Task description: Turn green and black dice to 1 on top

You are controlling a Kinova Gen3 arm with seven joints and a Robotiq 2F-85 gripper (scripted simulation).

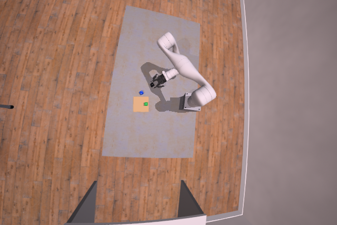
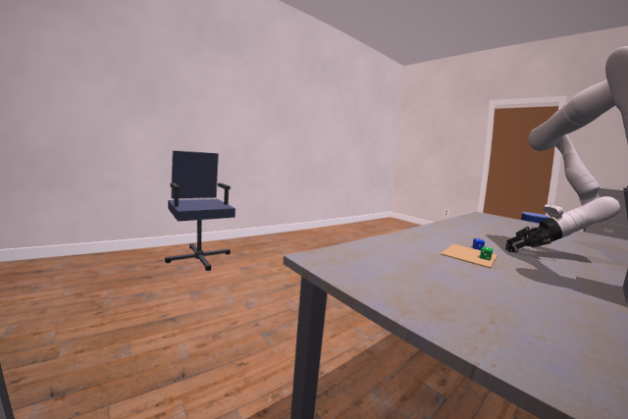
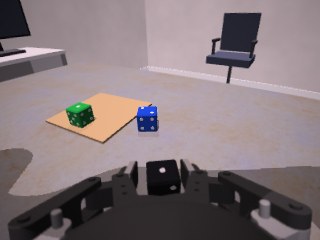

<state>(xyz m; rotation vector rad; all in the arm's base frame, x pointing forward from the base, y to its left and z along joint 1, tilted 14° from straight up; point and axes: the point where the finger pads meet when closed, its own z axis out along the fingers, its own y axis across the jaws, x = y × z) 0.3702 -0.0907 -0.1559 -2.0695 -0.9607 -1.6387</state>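
Right now the black die is 10 mm ahead of my hand and 20 mm below it. Round my hand: blue die (80 mm ahead, 100 mm to the left, 20 mm below); tan mat (60 mm ahead, 200 mm to the left, 30 mm below); green die (10 mm ahead, 190 mm to the left, 10 mm below).
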